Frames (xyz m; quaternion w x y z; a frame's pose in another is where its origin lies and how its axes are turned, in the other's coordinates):
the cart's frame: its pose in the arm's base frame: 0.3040 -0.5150 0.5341 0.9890 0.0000 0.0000 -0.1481
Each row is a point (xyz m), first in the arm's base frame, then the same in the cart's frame.
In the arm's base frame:
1: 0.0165 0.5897 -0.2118
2: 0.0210 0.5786 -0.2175
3: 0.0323 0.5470 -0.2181
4: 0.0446 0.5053 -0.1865
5: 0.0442 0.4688 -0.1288
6: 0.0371 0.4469 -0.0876
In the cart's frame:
1: -0.5985 0.9720 -0.7459
2: -0.5909 0.9627 -0.7516
3: -0.5709 0.9358 -0.7522
4: -0.5469 0.8996 -0.7206
5: -0.5366 0.8645 -0.6629
6: -0.5370 0.8415 -0.6217

